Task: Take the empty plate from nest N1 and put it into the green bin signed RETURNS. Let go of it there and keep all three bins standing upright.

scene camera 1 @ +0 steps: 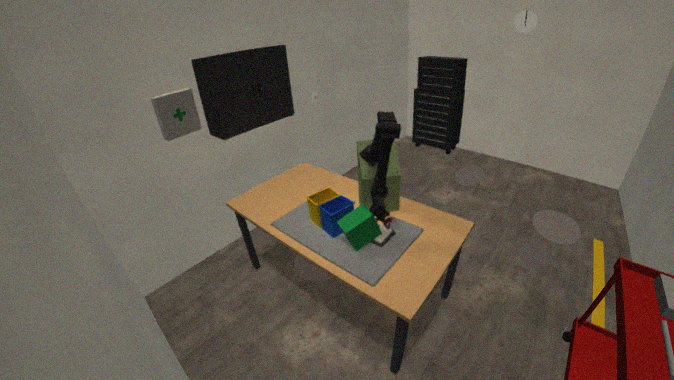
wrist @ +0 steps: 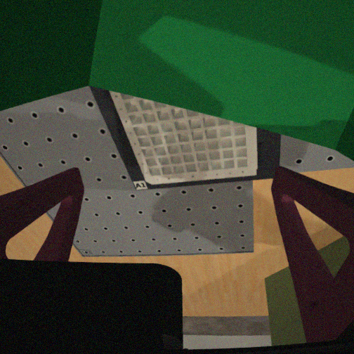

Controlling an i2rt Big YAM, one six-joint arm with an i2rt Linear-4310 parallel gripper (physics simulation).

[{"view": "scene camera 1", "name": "green bin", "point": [360, 227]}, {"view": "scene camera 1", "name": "blue bin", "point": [332, 211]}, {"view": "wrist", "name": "my gripper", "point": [177, 177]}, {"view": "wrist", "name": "pale plate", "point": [172, 144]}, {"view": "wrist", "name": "green bin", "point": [280, 73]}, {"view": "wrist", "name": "dark nest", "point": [102, 96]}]
